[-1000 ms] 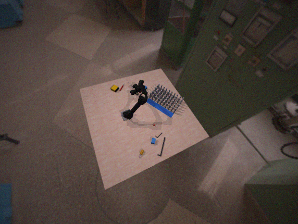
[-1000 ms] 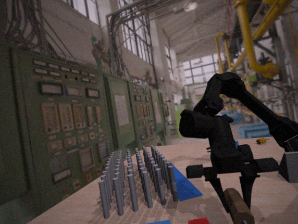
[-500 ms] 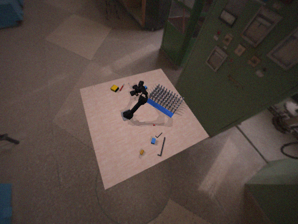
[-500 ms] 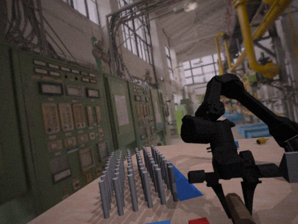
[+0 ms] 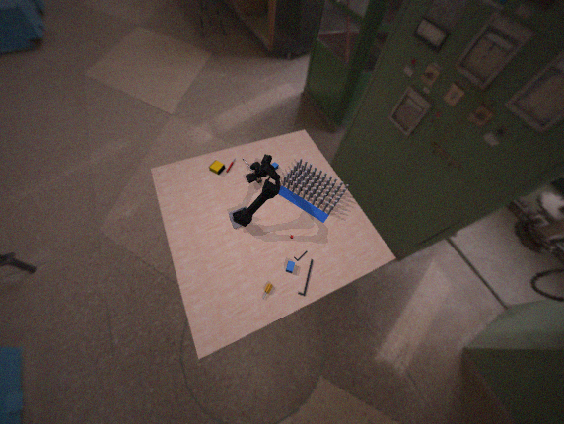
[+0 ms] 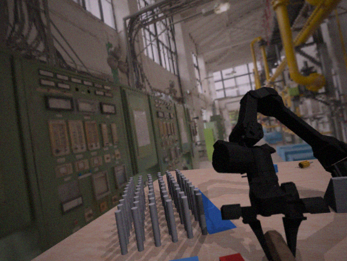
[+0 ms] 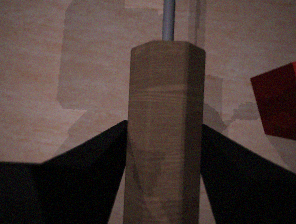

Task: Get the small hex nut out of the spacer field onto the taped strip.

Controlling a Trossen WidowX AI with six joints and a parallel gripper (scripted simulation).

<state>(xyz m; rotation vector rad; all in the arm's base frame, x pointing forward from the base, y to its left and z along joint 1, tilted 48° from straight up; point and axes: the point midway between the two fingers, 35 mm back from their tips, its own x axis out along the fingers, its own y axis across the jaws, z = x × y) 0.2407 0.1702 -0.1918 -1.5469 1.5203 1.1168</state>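
My gripper tip is 80 mm short of the red cube, 30 mm to the right of it and 10 mm above it. From my gripper tip the other things lie so: yellow scraper: 250 mm behind, 750 mm to the right, 10 mm below; yellow block: 230 mm behind, 200 mm to the left, 10 mm below; blue taped strip: 220 mm ahead, 310 mm to the right, 30 mm below.
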